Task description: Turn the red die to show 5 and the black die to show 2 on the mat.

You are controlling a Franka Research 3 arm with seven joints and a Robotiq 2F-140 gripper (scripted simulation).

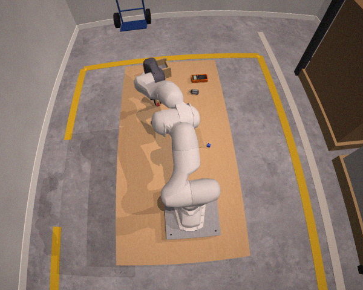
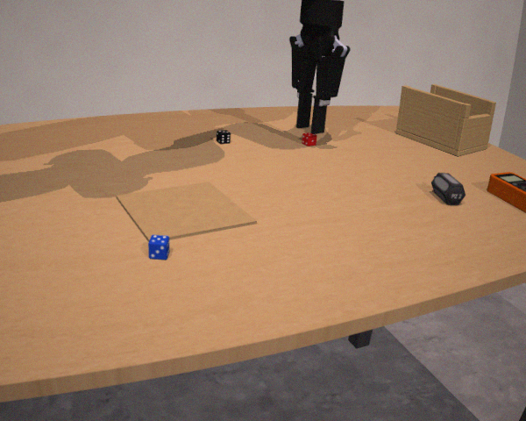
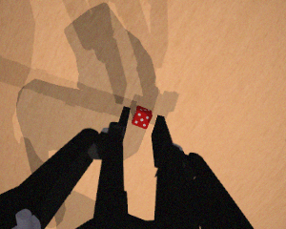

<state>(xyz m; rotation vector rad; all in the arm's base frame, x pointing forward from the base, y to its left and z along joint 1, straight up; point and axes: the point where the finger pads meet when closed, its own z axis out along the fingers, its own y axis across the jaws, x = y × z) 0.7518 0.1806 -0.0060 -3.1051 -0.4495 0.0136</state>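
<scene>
The red die is 5 cm below my hand. Round my hand: dark grey device (27 cm to the right, 10 cm ahead, 4 cm below); black die (15 cm behind, 5 cm below, 4 cm to the left); wooden box (33 cm ahead, 1 cm to the right, 1 cm below).
</scene>
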